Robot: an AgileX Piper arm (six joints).
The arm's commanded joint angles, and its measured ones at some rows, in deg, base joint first. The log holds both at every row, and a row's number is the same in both.
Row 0, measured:
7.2, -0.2, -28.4, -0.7, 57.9, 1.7
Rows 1 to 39, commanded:
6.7, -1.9, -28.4, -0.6, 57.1, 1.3
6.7, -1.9, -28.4, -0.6, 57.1, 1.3
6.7, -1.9, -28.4, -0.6, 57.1, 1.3
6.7, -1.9, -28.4, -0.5, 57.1, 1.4
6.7, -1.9, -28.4, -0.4, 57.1, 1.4
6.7, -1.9, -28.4, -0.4, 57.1, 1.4
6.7, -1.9, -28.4, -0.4, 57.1, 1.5
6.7, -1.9, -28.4, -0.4, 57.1, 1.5
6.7, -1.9, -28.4, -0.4, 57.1, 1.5
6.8, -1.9, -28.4, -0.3, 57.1, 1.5
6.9, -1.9, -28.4, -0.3, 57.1, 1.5
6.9, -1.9, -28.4, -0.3, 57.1, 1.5
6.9, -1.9, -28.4, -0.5, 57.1, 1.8
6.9, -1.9, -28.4, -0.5, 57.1, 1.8
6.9, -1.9, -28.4, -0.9, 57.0, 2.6
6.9, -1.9, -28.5, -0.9, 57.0, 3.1
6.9, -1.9, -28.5, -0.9, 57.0, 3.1
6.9, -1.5, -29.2, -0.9, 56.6, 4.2
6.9, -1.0, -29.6, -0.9, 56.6, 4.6
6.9, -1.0, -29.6, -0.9, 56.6, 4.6
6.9, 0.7, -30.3, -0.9, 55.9, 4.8
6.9, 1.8, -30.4, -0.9, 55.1, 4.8
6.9, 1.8, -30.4, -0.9, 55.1, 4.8
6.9, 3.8, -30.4, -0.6, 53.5, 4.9
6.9, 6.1, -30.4, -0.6, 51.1, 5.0
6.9, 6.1, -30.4, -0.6, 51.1, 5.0
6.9, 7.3, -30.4, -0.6, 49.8, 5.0
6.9, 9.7, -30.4, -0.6, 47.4, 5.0
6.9, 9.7, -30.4, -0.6, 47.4, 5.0
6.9, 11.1, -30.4, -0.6, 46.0, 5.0
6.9, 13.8, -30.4, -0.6, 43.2, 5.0
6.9, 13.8, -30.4, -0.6, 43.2, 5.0
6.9, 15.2, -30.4, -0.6, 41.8, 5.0
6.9, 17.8, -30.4, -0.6, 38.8, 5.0
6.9, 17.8, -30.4, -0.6, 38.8, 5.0
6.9, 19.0, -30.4, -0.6, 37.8, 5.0
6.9, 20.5, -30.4, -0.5, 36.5, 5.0
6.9, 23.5, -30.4, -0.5, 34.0, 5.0
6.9, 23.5, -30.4, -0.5, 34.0, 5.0
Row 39, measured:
7.2, 20.5, -29.9, -0.6, 38.2, 4.5
